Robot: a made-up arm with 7 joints. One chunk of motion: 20 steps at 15 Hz.
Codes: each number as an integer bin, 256 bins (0 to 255) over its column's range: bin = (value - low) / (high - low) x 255, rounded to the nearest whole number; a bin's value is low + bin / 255 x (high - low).
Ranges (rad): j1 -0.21..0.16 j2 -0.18..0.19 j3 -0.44..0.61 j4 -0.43..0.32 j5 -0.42..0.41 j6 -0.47..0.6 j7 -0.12..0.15
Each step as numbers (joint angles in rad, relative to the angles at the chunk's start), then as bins.
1 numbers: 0.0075 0.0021 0.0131 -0.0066 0.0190 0.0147 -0.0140
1 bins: 150 126 110 144 135 116 100
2 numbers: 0.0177 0.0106 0.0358 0.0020 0.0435 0.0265 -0.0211
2 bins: 157 131 116 147 142 118 93
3 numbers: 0.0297 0.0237 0.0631 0.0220 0.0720 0.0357 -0.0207
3 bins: 165 140 122 154 151 121 94
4 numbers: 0.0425 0.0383 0.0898 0.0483 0.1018 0.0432 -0.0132
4 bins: 174 150 129 163 160 122 101
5 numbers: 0.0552 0.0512 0.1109 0.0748 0.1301 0.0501 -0.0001
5 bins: 183 159 134 172 169 124 113
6 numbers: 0.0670 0.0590 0.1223 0.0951 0.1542 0.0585 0.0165
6 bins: 191 165 137 179 176 126 129
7 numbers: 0.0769 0.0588 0.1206 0.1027 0.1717 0.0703 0.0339
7 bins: 198 165 136 181 182 129 145
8 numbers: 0.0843 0.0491 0.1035 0.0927 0.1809 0.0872 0.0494
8 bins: 203 158 132 178 185 133 160
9 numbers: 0.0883 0.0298 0.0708 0.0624 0.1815 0.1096 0.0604
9 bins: 206 145 124 167 185 138 170
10 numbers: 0.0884 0.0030 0.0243 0.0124 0.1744 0.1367 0.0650
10 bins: 206 126 113 150 183 145 175
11 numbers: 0.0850 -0.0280 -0.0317 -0.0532 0.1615 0.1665 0.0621
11 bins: 203 105 99 128 179 152 172
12 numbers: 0.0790 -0.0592 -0.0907 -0.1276 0.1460 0.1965 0.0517
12 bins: 199 83 85 103 174 159 162
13 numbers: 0.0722 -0.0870 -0.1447 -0.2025 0.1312 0.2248 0.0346
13 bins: 194 64 72 77 169 166 146
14 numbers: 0.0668 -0.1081 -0.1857 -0.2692 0.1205 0.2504 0.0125
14 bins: 191 50 62 55 166 172 125
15 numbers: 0.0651 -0.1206 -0.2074 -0.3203 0.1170 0.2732 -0.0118
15 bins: 190 41 56 37 165 177 102
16 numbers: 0.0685 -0.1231 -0.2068 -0.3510 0.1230 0.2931 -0.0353
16 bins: 192 39 57 27 167 182 80
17 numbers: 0.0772 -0.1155 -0.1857 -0.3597 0.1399 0.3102 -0.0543
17 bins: 198 44 62 24 172 186 62
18 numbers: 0.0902 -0.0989 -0.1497 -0.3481 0.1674 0.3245 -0.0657
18 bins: 207 56 71 28 180 189 51
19 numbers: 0.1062 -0.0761 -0.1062 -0.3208 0.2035 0.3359 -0.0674
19 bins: 218 72 81 37 192 192 50
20 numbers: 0.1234 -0.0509 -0.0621 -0.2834 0.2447 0.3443 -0.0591
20 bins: 230 89 92 50 204 194 58
